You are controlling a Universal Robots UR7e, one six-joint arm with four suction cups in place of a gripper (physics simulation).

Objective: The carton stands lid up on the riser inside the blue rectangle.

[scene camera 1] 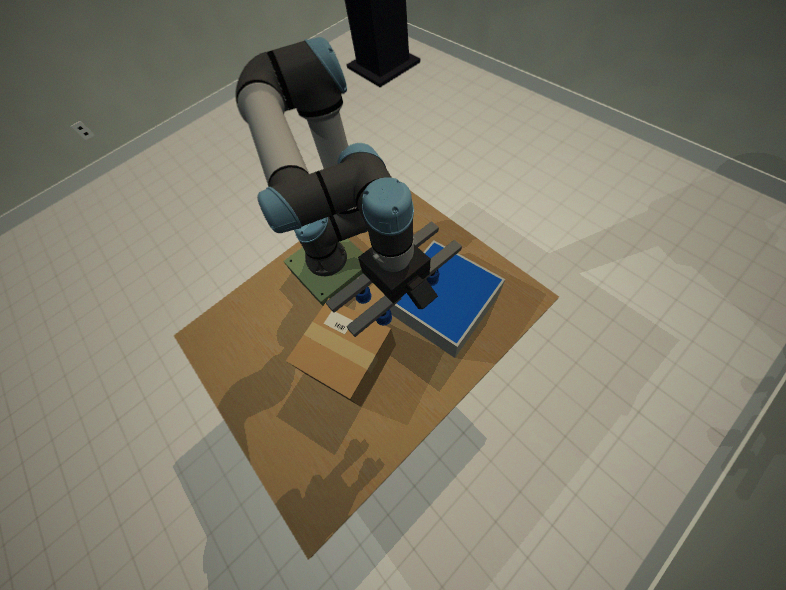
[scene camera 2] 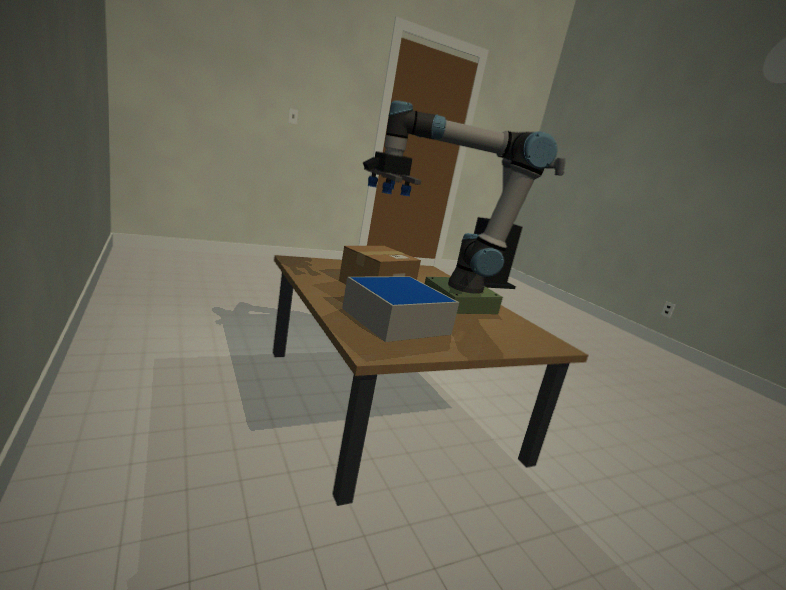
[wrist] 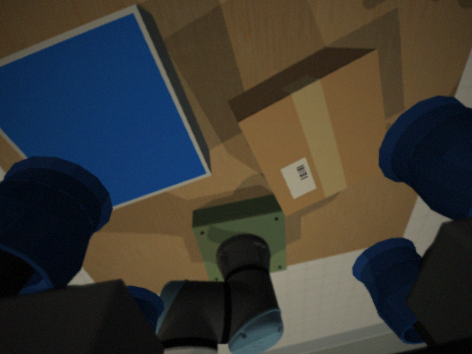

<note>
My suction head (wrist: 59, 205) holds nothing. A brown carton (scene camera 1: 327, 352) and a grey riser (scene camera 2: 397, 308) rest on the table.
The brown carton is seen too in scene camera 2 (scene camera 2: 357, 261) and in the wrist view (wrist: 316, 128).
</note>
